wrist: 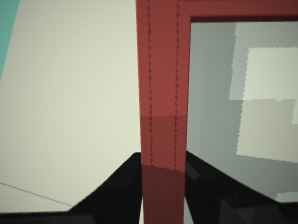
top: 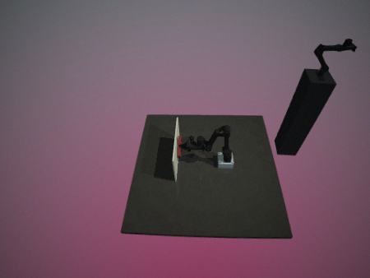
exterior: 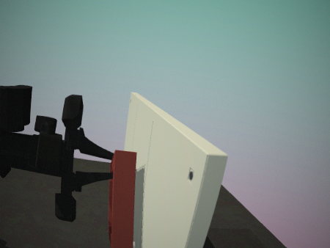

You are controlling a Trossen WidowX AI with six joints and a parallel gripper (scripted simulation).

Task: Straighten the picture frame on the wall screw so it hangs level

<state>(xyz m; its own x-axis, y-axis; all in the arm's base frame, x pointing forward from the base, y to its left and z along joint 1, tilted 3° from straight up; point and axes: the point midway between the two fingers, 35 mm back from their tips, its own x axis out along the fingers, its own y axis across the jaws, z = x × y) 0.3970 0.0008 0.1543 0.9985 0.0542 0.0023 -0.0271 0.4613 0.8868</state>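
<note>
Right now the picture frame is 2 cm to the right of my gripper tip and 5 cm below it. Round my gripper tip: cream wall panel (2 cm ahead, 1 cm to the right, 6 cm below).
</note>
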